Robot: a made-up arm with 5 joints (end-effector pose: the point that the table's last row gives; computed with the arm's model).
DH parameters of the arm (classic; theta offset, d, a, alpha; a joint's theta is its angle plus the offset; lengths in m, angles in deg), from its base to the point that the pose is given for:
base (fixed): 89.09 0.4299 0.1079 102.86
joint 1: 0 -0.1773 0.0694 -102.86
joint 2: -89.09 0.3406 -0.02 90
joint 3: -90 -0.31 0.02 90
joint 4: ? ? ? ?
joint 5: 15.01 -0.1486 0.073 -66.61
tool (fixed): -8.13 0.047 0 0
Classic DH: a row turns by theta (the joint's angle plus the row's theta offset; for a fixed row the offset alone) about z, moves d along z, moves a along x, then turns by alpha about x.
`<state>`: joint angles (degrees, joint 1 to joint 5).
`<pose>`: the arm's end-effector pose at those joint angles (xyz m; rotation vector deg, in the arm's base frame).
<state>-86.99 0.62 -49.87 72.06 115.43</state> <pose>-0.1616 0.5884 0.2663 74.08 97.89 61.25</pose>
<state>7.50 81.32 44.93 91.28 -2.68</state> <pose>-0.3937 0.0784 0.8808 133.67 83.98 -83.01</pose>
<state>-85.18 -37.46 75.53 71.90 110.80</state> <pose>-0.3877 0.5270 0.2353 89.41 -111.58 -104.80</pose>
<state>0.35 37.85 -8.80 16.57 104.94</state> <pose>-0.2019 0.2095 0.7796 -65.63 33.63 -123.83</pose>
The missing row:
joint 4: -81.54 -0.0834 -0.1633 100.58
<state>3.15 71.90 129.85 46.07 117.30</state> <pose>-0.2741 0.0676 0.7659 78.14 58.47 -70.90</pose>
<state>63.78 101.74 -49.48 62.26 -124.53</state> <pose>-0.3212 -0.0286 0.7631 -94.89 -89.87 -3.17</pose>
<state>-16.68 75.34 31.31 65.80 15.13</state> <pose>-0.3528 0.2548 0.8331 72.32 49.51 -120.43</pose>
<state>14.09 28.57 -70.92 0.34 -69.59</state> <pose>-0.3658 0.2581 0.7161 -40.79 27.42 91.91</pose>
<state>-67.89 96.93 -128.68 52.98 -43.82</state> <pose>-0.3506 0.3504 0.6285 -7.48 -84.76 -45.48</pose>
